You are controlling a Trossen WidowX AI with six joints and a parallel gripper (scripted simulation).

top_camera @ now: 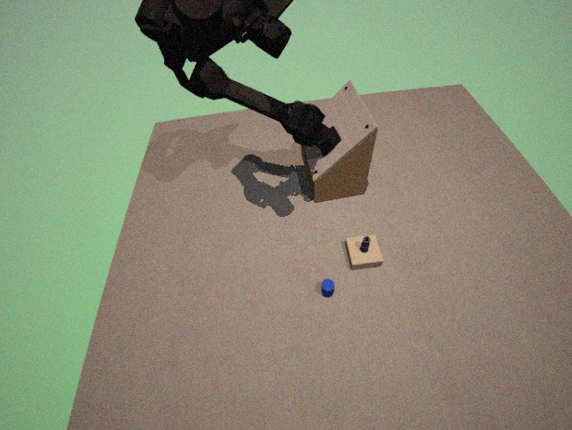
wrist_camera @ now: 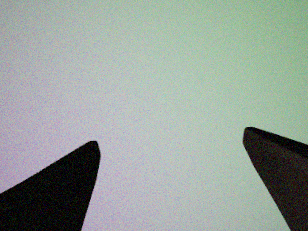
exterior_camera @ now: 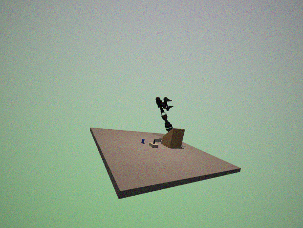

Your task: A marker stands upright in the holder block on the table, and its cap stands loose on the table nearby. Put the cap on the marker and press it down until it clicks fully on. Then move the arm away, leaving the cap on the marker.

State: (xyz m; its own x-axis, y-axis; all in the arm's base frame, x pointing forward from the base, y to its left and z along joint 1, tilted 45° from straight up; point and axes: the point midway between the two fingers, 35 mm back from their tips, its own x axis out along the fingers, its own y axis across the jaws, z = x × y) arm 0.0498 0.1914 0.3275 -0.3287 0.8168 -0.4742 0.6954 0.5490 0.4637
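My gripper tip is 510 mm above the blue marker cap, 320 mm short of it and 40 mm to the left of it. From my gripper tip the other things lie so: holder block (520 mm below, 250 mm ahead, 70 mm to the left).
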